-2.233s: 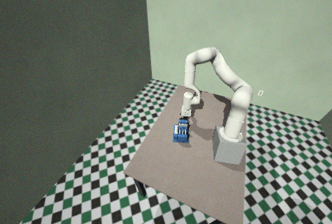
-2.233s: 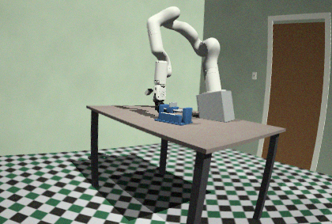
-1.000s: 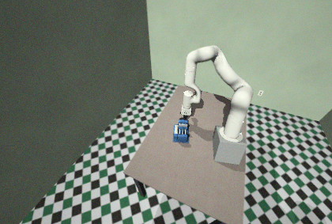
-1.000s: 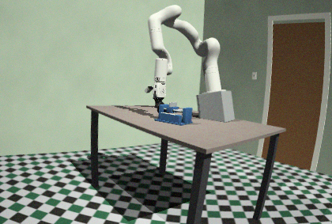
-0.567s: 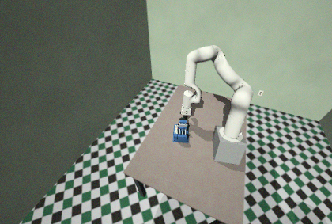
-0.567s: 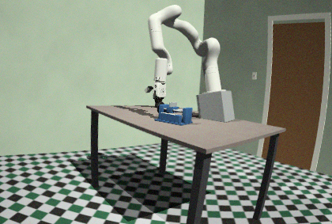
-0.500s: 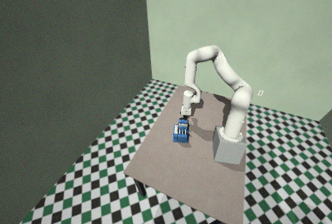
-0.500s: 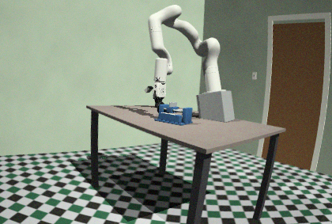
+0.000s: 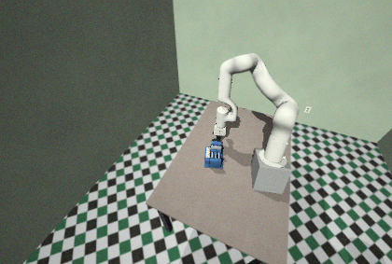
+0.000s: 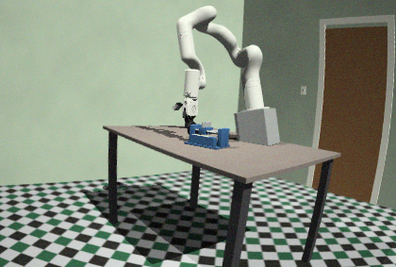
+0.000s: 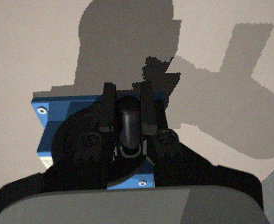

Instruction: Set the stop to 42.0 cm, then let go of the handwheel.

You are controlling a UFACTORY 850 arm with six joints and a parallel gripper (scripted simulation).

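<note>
My hand is 140 mm to the right of the stop block.
</note>
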